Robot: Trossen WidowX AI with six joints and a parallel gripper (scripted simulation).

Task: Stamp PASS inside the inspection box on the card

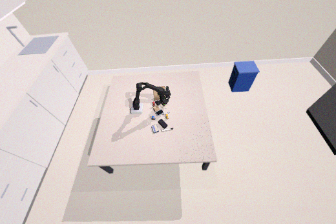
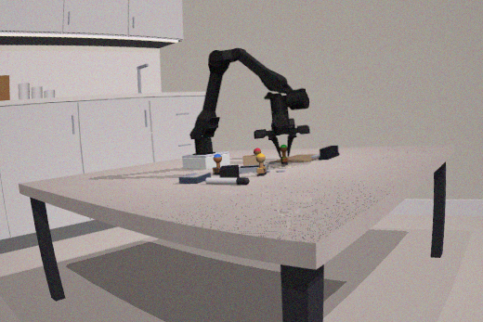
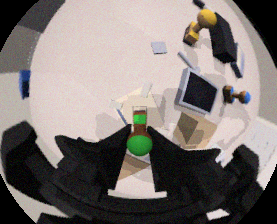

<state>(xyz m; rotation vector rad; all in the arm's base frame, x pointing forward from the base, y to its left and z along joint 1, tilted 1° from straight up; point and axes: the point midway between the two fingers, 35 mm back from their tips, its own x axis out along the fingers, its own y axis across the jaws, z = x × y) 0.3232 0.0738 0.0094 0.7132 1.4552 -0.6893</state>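
Now: the pale card 30 mm below my gripper tip. Round my gripper tip: ink pad 40 mm behind, 120 mm to the right, 30 mm below; then green-knobbed stamp right at my gripper tip; then red-knobbed stamp 120 mm behind, 10 mm below.
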